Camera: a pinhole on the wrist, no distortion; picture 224 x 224 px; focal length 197.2 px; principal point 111.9 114.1 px. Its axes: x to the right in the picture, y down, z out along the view. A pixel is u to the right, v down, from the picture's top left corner.
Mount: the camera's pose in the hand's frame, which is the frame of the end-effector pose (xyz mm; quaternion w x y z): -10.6 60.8 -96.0 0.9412 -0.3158 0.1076 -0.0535
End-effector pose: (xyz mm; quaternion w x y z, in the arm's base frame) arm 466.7 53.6 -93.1 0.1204 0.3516 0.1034 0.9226
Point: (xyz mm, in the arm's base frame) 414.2 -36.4 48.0
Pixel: 184.3 79.2
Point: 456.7 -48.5 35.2
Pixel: 136.9 68.9
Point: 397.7 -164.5 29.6
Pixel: 129.0 189.4
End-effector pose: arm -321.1 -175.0 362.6 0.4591 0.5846 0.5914 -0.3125
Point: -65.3 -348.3 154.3
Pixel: 143.6 57.3
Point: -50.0 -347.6 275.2
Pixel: 91.8 78.6
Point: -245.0 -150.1 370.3
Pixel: 121.3 26.6
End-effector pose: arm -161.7 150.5 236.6 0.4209 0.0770 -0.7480 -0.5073
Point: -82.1 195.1 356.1
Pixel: 65.7 185.3
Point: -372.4 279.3 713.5
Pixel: 204.5 157.6
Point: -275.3 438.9 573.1
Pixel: 111.4 137.0
